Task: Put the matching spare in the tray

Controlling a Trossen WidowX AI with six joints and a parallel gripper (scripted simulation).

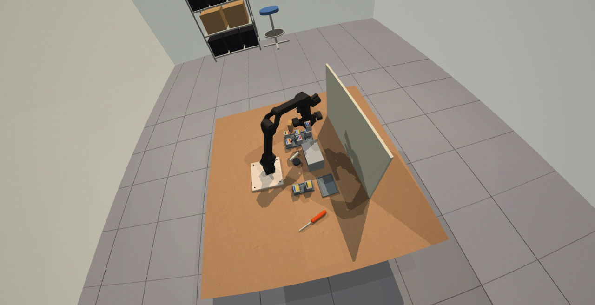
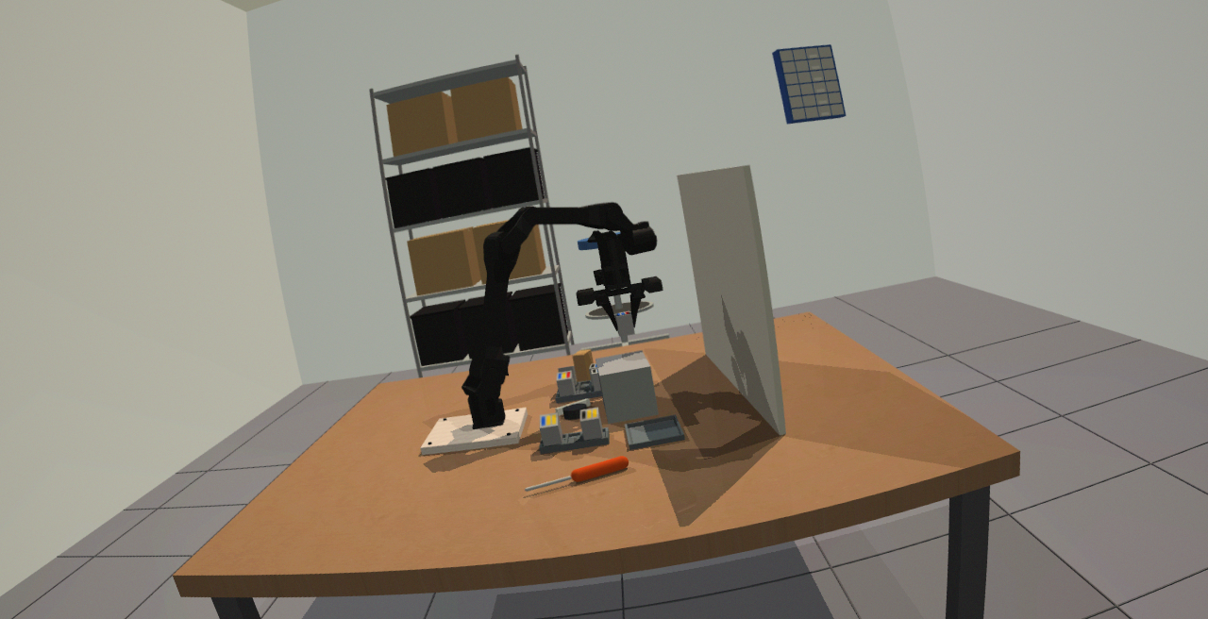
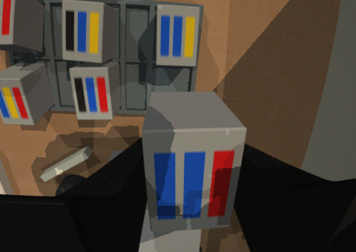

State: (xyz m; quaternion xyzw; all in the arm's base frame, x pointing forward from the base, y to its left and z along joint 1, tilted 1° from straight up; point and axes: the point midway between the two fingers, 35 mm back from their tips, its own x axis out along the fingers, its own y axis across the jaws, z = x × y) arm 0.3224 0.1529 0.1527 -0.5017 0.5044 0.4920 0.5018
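Now: gripper tip 360 mm to the left of the grey tray and 130 mm above it. Also, from my gripper tip: grey mounted unit: 160 mm to the right, 80 mm below, 30 mm behind; then grey spare: 20 mm above; then small brown box: 150 mm to the left, 100 mm below, 100 mm behind.
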